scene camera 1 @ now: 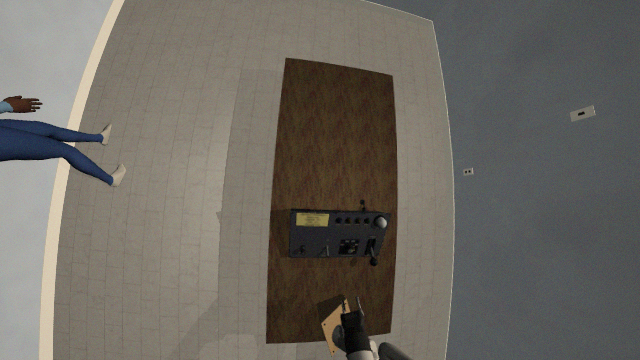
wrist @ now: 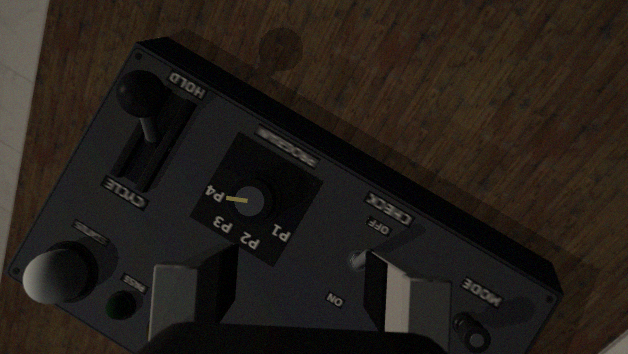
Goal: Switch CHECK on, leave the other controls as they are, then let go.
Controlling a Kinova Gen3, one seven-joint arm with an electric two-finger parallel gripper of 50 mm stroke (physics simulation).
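Frame: origin at the arm's base, x ahead, y left, z up, level; centimetres.
Seen in the pictures: gripper, fingertip midpoint: [scene camera 1: 349, 299] [wrist: 301, 275]; arm's base at its link origin: [scene camera 1: 338, 333].
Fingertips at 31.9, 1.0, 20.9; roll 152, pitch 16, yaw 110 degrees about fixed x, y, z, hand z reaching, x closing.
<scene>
Offsets run from my fingertips to a thing's middle, as dx, dy, dz. "*": to the spot under its first point. Level surfaces: height alone.
The dark control panel [scene camera 1: 310, 239] [wrist: 310, 285] lies on the brown table @(dz -33.2) [scene camera 1: 335, 140] [wrist: 450, 100]. The CHECK toggle @(+12.4, +4.8, -21.9) [scene camera 1: 327, 251] [wrist: 358, 259] is a small metal lever between the OFF label @(* +10.5, +4.8, -25.6) [wrist: 378, 225] and the ON label @(* +18.3, +4.5, -21.9) [wrist: 334, 300]. In the wrist view its visible part slants up and right, and the right finger hides its tip. My gripper [scene camera 1: 351, 300] [wrist: 301, 275] is open and empty. In the scene view it is beyond the panel's lower edge, apart from it. In the wrist view its fingers show over the panel, either side of bare panel face.
The PROGRAM knob @(+12.1, -7.2, -20.9) [wrist: 249, 201] points at P4. The HOLD/CYCLE lever @(+6.3, -18.9, -18.6) [scene camera 1: 373, 261] [wrist: 141, 94] leans to HOLD. A white dome @(* +27.4, -19.9, -12.4) [scene camera 1: 381, 222] [wrist: 52, 277], a green lamp @(* +26.7, -14.0, -15.6) [wrist: 120, 305] and the MODE control @(+14.1, +16.7, -22.5) [scene camera 1: 301, 249] [wrist: 472, 336] also stand on the panel.
</scene>
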